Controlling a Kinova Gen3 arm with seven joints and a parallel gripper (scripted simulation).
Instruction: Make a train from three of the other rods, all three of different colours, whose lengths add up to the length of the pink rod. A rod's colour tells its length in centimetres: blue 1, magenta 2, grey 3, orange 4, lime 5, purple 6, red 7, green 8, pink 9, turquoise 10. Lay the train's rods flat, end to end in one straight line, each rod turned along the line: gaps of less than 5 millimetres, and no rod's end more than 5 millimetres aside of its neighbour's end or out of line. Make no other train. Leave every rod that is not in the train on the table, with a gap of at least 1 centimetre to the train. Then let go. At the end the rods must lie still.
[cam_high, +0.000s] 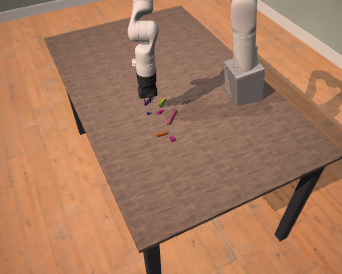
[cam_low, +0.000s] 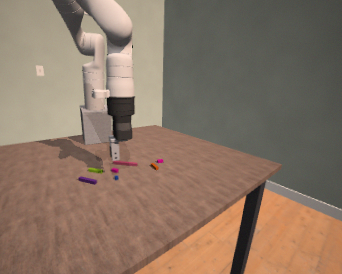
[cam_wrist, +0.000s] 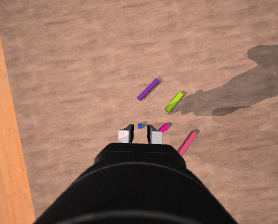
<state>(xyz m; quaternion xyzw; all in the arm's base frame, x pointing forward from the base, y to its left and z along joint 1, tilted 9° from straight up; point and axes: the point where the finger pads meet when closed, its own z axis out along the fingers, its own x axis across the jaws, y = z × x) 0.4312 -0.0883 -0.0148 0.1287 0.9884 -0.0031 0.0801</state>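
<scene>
The blue rod is 8 cm below my hand. The rest, counted from my hand: purple rod 3 cm behind, 8 cm to the right, 8 cm below; then pink rod 8 cm behind, 7 cm to the left, 8 cm below; then lime rod 8 cm behind, 4 cm to the right, 8 cm below.
</scene>
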